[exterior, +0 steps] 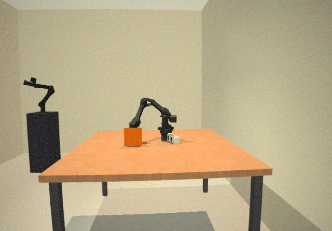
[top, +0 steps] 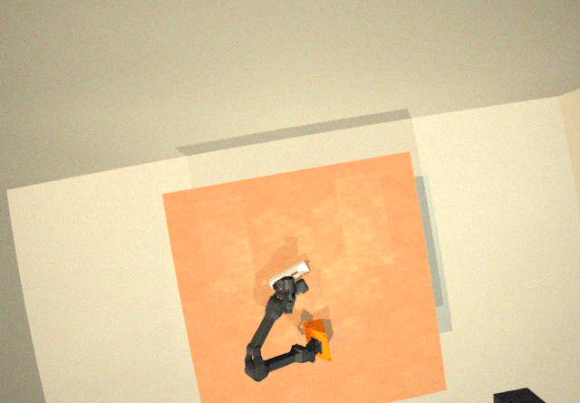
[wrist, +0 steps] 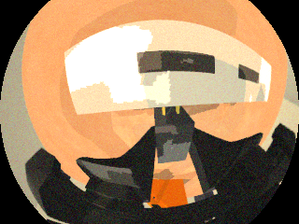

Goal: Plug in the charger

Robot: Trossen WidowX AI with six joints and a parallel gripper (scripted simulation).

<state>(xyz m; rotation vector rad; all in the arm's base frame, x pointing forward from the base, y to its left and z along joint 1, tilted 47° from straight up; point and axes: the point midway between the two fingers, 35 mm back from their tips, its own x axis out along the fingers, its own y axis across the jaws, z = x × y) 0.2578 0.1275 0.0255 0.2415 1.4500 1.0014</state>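
Right now my gripper tip is 20 mm short of the two-prong charger, 10 mm to the right of it and 10 mm below it.
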